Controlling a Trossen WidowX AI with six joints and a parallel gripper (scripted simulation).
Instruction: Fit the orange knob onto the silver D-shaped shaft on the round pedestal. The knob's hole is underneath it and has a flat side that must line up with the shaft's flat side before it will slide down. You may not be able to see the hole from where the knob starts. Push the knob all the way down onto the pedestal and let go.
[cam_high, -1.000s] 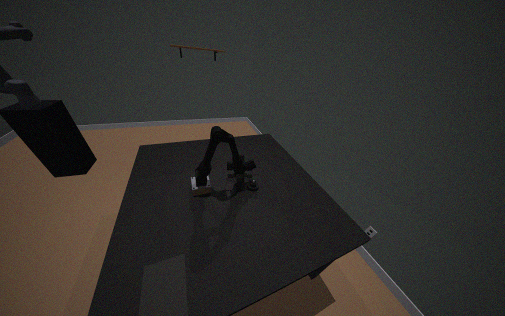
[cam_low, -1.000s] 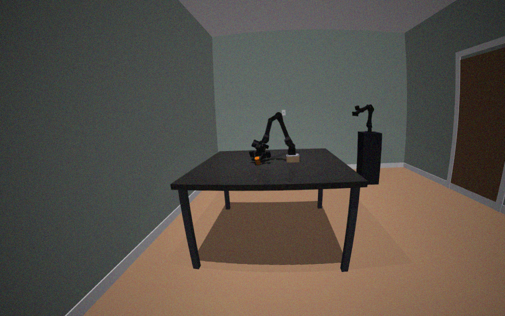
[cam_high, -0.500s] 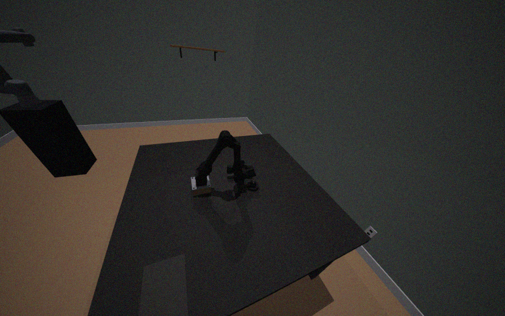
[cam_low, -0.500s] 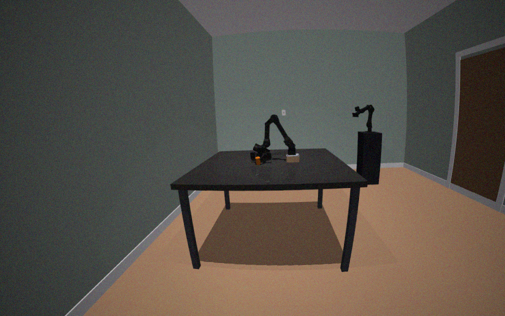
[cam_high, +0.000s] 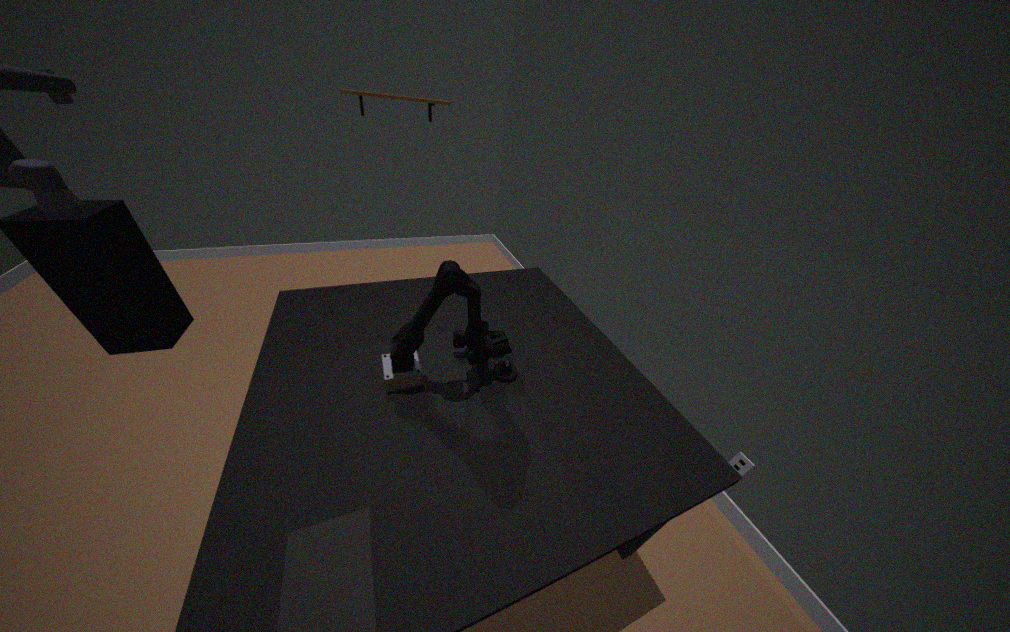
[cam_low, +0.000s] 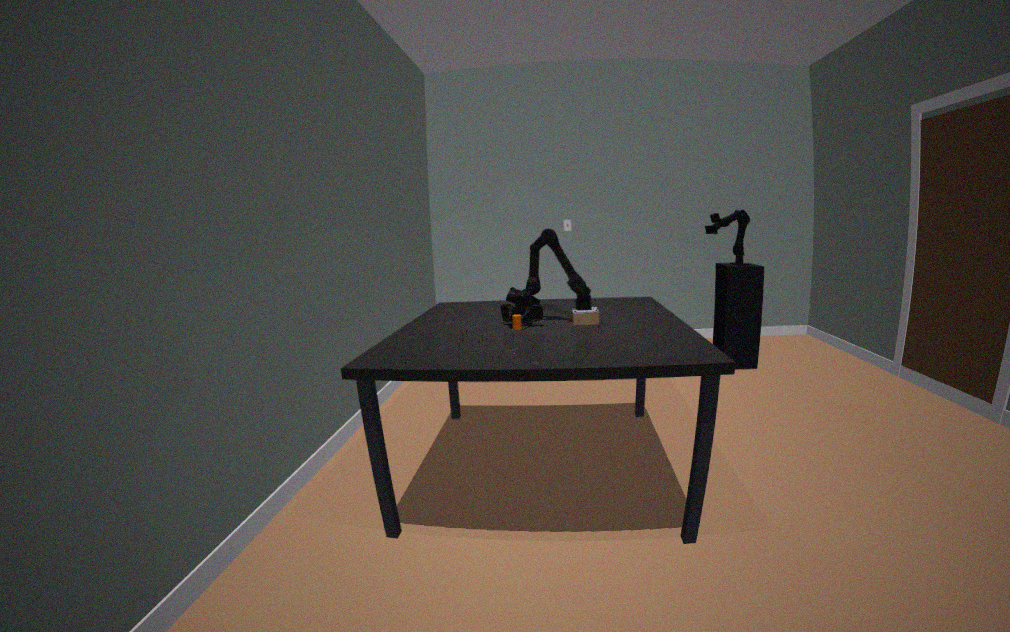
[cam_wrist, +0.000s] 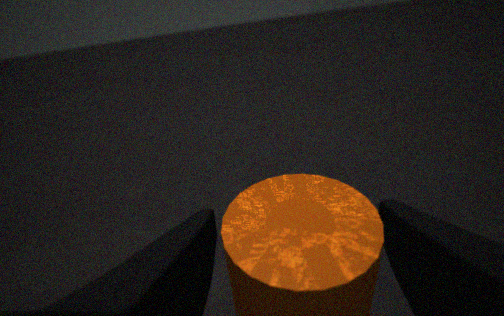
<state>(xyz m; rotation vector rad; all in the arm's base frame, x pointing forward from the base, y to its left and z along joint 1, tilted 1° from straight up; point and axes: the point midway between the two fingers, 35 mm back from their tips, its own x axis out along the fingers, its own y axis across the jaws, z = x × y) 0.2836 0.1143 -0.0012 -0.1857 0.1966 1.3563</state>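
The orange knob is 2 cm to the right of my gripper tip. The rest, counted from my gripper tip: dark round pedestal 21 cm to the right, 5 cm ahead, 1 cm below.
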